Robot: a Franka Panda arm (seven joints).
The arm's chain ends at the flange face. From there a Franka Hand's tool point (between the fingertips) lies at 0.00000 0.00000 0.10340 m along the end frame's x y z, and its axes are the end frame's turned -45 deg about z.
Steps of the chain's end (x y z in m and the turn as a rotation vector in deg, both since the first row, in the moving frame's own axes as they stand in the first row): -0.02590, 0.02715, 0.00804, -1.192, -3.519, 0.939; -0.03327, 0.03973, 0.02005, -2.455, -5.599, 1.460; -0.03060, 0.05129, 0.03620, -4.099, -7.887, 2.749; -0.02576, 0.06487, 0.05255, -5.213, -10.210, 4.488; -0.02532, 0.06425, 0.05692, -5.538, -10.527, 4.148; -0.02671, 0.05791, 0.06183, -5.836, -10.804, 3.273; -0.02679, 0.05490, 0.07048, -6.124, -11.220, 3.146; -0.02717, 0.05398, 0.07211, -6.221, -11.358, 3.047; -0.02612, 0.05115, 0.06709, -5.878, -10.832, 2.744
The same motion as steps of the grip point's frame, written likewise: -0.04349, -0.00213, 0.00782, 1.645, -3.331, 0.939; -0.06182, 0.00043, 0.01946, 2.223, -5.695, 1.460; -0.07302, 0.00945, 0.03496, 2.679, -8.475, 2.749; -0.08337, 0.02056, 0.05049, 3.533, -10.906, 4.488; -0.08344, 0.02047, 0.05470, 3.528, -11.360, 4.148; -0.08072, 0.01517, 0.05947, 3.513, -11.766, 3.273; -0.07952, 0.01283, 0.06792, 3.603, -12.264, 3.146; -0.07944, 0.01187, 0.06948, 3.632, -12.430, 3.047; -0.07564, 0.01092, 0.06471, 3.503, -11.816, 2.744
